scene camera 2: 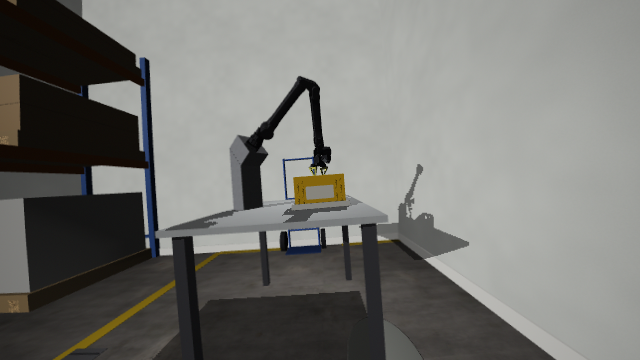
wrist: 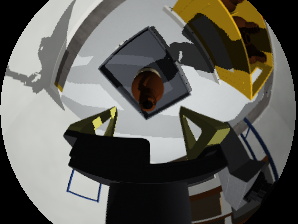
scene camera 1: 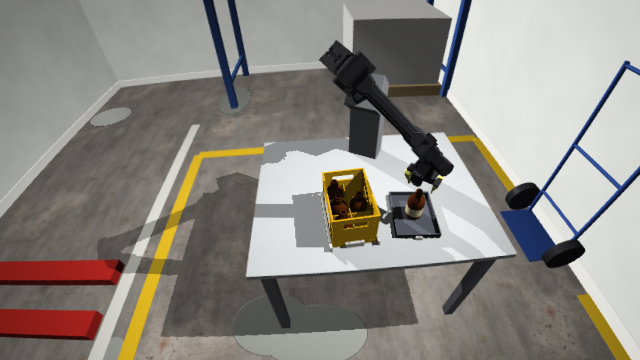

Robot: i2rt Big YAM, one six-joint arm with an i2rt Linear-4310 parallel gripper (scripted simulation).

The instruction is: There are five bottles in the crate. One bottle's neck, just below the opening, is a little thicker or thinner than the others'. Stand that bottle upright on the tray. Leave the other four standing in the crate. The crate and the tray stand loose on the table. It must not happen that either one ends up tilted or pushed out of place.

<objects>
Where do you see a tray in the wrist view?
At 144, 49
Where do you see a tray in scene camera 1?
427, 225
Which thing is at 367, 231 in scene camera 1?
A crate.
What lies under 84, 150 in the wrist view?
The gripper.
</objects>
